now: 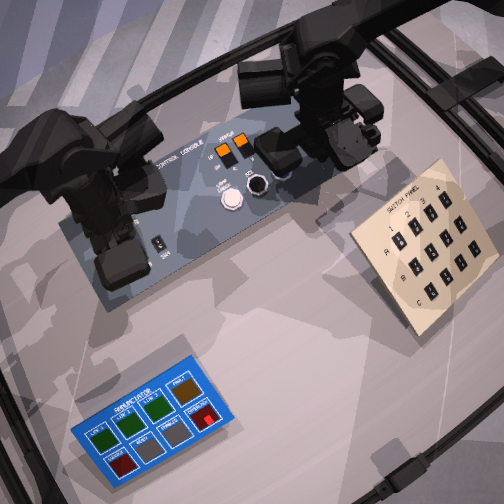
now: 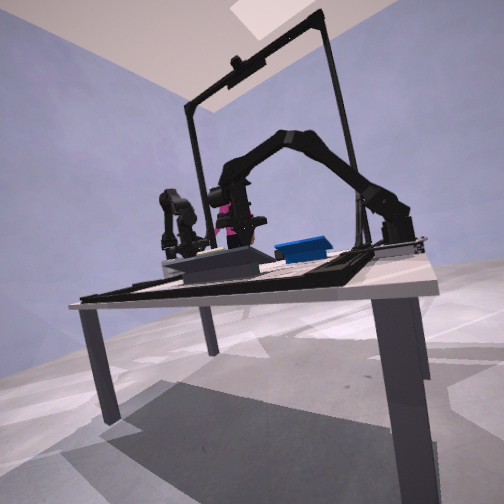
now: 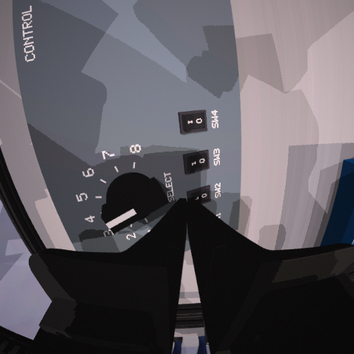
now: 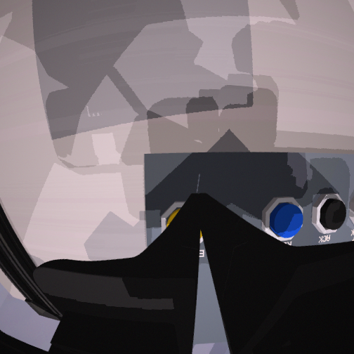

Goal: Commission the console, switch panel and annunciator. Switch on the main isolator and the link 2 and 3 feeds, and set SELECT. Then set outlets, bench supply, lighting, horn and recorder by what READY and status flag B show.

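Observation:
The grey console (image 1: 190, 240) (image 2: 220, 267) (image 3: 150, 95) lies under both grippers. My left gripper (image 3: 186, 204) is shut and empty, its tips at the SW2 rocker (image 3: 199, 194); contact cannot be told. SW3 (image 3: 196, 162) and SW4 (image 3: 193, 122) (image 1: 158, 244) are beside it; SW1 is hidden. The SELECT knob (image 3: 132, 195) has its white pointer towards 3. My right gripper (image 4: 197, 199) is shut and empty, in front of a partly hidden yellow button (image 4: 173, 220). Both status flags (image 1: 222, 150) (image 1: 240, 140) show orange in their upper halves. The annunciator (image 1: 200, 378) has a grey READY window (image 1: 150, 450).
The beige switch panel (image 1: 367, 232) stands at the right, with rockers in rows A to C. The console also bears a white LAMP CHECK button (image 1: 232, 199), a black ACK button (image 1: 257, 185) (image 4: 332, 214) and a blue button (image 4: 286, 220). A dark frame surrounds the table.

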